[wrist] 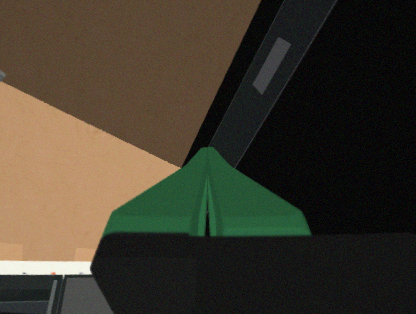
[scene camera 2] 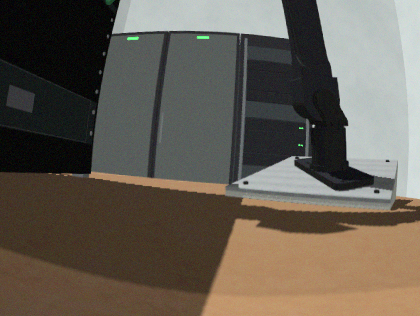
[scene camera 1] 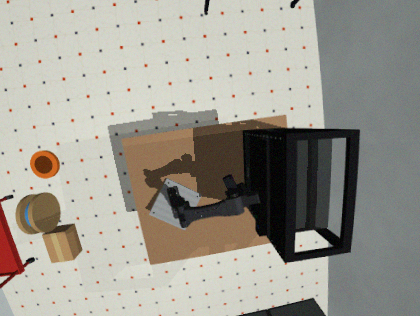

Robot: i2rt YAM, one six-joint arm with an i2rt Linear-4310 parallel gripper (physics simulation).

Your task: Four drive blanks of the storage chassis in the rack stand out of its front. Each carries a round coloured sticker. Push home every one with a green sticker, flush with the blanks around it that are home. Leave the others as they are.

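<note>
The black rack (scene camera 1: 290, 200) (scene camera 2: 100, 62) (wrist: 235, 75) stands on the brown table top. A dark panel (scene camera 2: 60, 107) (wrist: 245, 115) with a pale grey label lies low across it. My gripper (wrist: 207, 157) is shut, its green fingertips pressed together with nothing between them. In the wrist view its tips overlap the lower end of the panel; whether they touch anything cannot be told. In scene camera 1 the wrist reaches the rack's front side and the fingertips are hidden. A bit of green finger shows at the top edge in scene camera 2. The drive blanks and their stickers cannot be made out.
The arm's base stands on a metal plate (scene camera 1: 160, 212) (scene camera 2: 270, 182) on the brown table top (scene camera 1: 215, 245) (scene camera 2: 300, 265) (wrist: 75, 165). Grey cabinets (scene camera 2: 200, 100) stand behind. An orange ring-shaped object (scene camera 1: 34, 164), a spool (scene camera 1: 47, 212) and a carton (scene camera 1: 63, 245) are far left.
</note>
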